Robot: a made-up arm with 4 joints. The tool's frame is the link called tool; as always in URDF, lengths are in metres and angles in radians.
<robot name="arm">
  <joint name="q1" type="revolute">
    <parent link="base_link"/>
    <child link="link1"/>
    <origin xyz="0 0 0.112" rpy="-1.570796 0 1.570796"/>
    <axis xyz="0 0 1"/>
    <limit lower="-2.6" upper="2.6" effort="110" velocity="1.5"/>
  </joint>
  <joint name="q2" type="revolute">
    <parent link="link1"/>
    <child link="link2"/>
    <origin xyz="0.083 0.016 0.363" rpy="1.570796 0 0"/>
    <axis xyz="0 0 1"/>
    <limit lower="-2.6" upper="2.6" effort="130" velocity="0.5"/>
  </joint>
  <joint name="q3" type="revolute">
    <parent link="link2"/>
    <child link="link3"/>
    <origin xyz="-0.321 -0.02 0.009" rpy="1.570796 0 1.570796"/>
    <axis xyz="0 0 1"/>
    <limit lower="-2.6" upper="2.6" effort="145" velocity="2.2"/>
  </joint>
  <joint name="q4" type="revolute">
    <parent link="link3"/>
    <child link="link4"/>
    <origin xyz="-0.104 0.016 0.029" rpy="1.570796 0 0"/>
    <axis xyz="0 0 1"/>
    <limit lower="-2.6" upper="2.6" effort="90" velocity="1.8"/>
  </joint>
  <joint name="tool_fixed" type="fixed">
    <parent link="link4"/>
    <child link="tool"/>
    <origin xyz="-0.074 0.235 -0.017" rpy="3.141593 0 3.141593"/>
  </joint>
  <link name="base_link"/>
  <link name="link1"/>
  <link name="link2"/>
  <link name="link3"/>
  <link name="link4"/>
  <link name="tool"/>
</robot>
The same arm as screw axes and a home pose.
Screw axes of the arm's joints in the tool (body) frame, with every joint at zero. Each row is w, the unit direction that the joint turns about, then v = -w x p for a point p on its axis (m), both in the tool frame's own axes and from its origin. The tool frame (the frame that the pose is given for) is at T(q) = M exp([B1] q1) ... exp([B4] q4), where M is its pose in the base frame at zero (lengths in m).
B1 = (-1, -0.000001, 0, 0, 0.026, -0.026)
B2 = (0, 0.000001, 1, 0.057, 0.198, 0)
B3 = (-0.000001, 1, -0.000001, 0.033, 0, -0.178)
B4 = (0, -0.000001, -1, 0.235, -0.074, 0)
M =
1 0.000001 0 -0.165
-0.000001 1 -0.000001 0.026
0 0.000001 1 0.138
0 0 0 1
Joint limits (deg, base to tool): -148.97..148.97 -148.97..148.97 -148.97..148.97 -148.97..148.97

